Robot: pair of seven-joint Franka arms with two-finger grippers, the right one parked.
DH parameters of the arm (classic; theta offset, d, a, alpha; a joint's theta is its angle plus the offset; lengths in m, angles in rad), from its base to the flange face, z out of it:
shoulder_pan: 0 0.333 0 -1.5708
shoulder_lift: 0 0 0 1.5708
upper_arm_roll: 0 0.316 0.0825 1.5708
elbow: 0 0 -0.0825 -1.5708
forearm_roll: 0 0.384 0 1.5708
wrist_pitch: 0 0 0.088 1.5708
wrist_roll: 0 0.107 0 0
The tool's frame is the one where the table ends.
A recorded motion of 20 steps. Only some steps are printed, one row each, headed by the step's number.
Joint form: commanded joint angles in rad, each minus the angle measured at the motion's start. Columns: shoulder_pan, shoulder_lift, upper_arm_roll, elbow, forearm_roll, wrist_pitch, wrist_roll.
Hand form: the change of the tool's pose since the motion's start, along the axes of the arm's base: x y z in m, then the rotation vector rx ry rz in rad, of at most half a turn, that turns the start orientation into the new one. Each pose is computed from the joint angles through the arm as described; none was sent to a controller.
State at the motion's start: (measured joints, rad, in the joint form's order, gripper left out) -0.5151 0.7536 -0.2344 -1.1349 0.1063 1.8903 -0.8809
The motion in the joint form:
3: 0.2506 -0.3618 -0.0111 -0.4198 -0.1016 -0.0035 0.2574
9: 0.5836 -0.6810 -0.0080 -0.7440 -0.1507 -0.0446 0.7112
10: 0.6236 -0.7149 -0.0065 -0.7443 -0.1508 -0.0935 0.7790
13: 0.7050 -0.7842 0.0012 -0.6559 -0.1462 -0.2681 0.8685
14: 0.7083 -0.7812 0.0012 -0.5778 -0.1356 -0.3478 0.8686
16: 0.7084 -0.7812 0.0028 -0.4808 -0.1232 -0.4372 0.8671
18: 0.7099 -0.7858 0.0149 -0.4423 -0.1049 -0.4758 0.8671
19: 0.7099 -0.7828 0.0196 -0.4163 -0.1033 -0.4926 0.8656
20: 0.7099 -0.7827 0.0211 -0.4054 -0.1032 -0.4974 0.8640
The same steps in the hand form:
3: -0.0017 0.1622 0.0563 -0.0003 0.0592 -0.0362
9: -0.0323 0.3693 0.0940 0.0044 0.0806 -0.1545
10: -0.0390 0.3926 0.1087 0.0063 0.0930 -0.1829
13: -0.0546 0.4398 0.1739 0.0138 0.1079 -0.1905
14: -0.0558 0.4424 0.2028 0.0230 0.1129 -0.1912
16: -0.0604 0.4445 0.2411 0.0358 0.1060 -0.1901
18: -0.0646 0.4537 0.2582 0.0543 0.1030 -0.1757
19: -0.0651 0.4566 0.2673 0.0553 0.0969 -0.1693
20: -0.0654 0.4574 0.2718 0.0558 0.0910 -0.1660

